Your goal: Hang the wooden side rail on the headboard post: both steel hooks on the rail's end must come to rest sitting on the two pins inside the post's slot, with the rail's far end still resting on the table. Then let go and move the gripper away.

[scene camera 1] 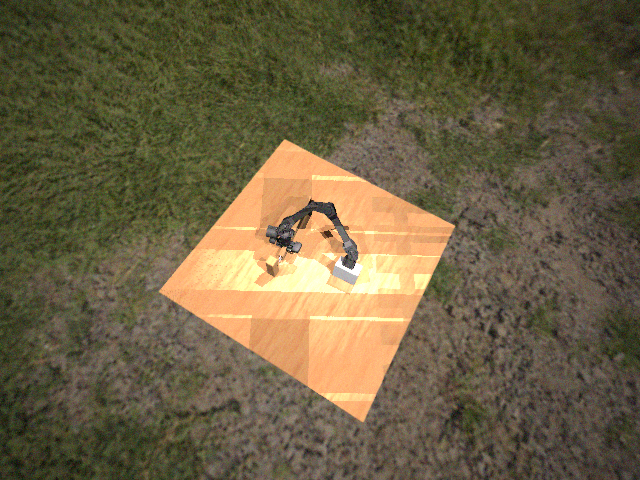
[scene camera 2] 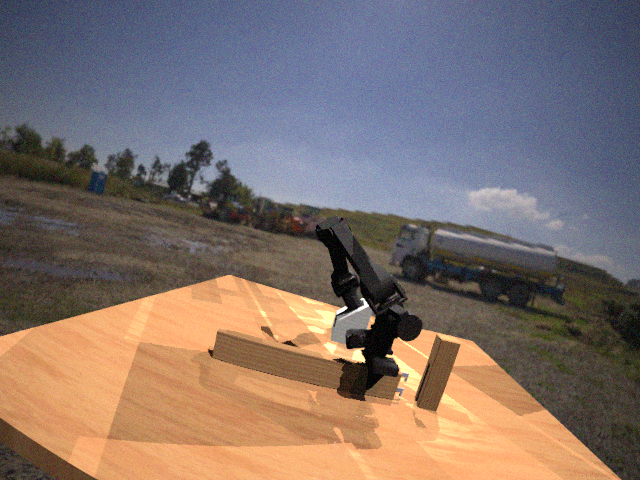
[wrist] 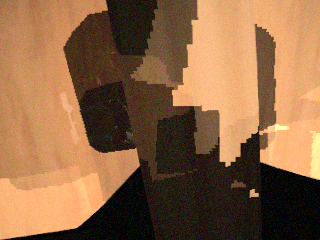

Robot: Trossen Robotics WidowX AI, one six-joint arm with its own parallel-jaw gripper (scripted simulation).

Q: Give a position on a wooden side rail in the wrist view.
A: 190, 81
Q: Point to a wooden side rail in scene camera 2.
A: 237, 348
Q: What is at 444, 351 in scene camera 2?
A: A headboard post.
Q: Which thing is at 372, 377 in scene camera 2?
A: My gripper.
